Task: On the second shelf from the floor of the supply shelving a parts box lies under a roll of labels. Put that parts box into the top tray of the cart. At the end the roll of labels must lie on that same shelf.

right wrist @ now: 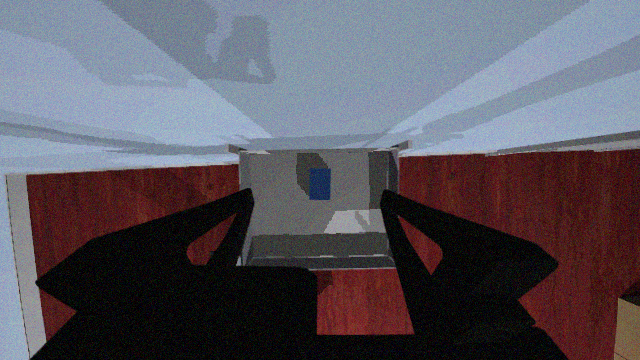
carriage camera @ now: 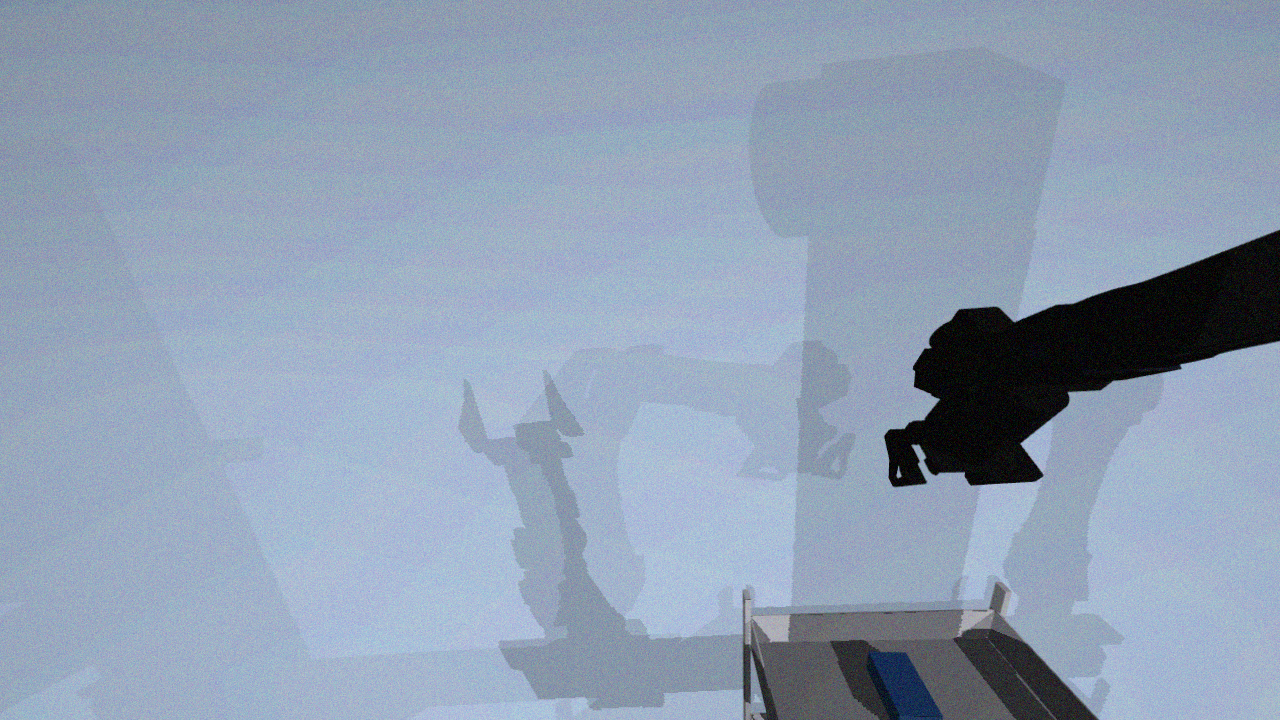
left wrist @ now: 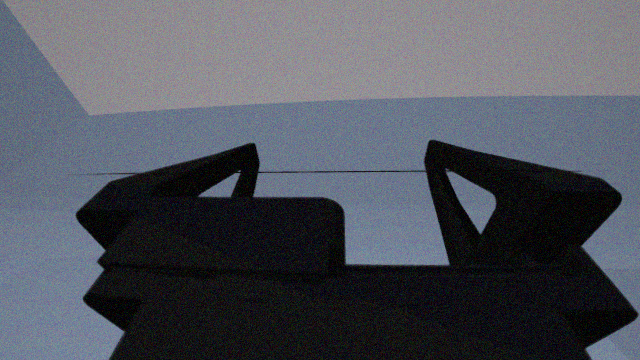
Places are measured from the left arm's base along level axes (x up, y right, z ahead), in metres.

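Where they show: left gripper, fingertip midpoint: [left wrist: 340,151]; right gripper, fingertip midpoint: [right wrist: 317,196] [carriage camera: 929,481].
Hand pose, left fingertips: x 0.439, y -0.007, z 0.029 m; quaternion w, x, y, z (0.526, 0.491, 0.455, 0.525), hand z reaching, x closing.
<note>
After its pixels a point has its place.
A blue box [carriage camera: 904,685] @(x -0.290, y 0.692, z 0.361 m) [right wrist: 320,184] @(x -0.290, y 0.694, z 0.365 m), the parts box, lies flat in the grey top tray of the cart [carriage camera: 854,625] @(x -0.292, y 0.667, z 0.460 m) [right wrist: 280,215] @(x -0.330, y 0.566, z 0.271 m). In the right wrist view it shows between the fingertips but far below them. My right gripper [right wrist: 317,196] @(x 0.072, y 0.693, z 0.378 m) is open and empty, high above the tray; in the carriage view it hangs at the right, seen from the side. My left gripper [left wrist: 340,151] @(x 0.438, y -0.007, z 0.029 m) is open and empty, in front of a pale blue wall. The roll of labels and the supply shelving do not show in these views.
A pale blue wall [carriage camera: 358,223] @(x 0.467, y -0.065, z 0.499 m) with shadows of the arms and the lift stands behind the cart. Red wooden floor [right wrist: 500,215] @(x -0.993, y 1.970, z 0.053 m) lies on both sides of the cart. The corner of a tan object [right wrist: 627,325] @(x -0.942, y 2.938, z -0.814 m) shows at the lower right of the right wrist view.
</note>
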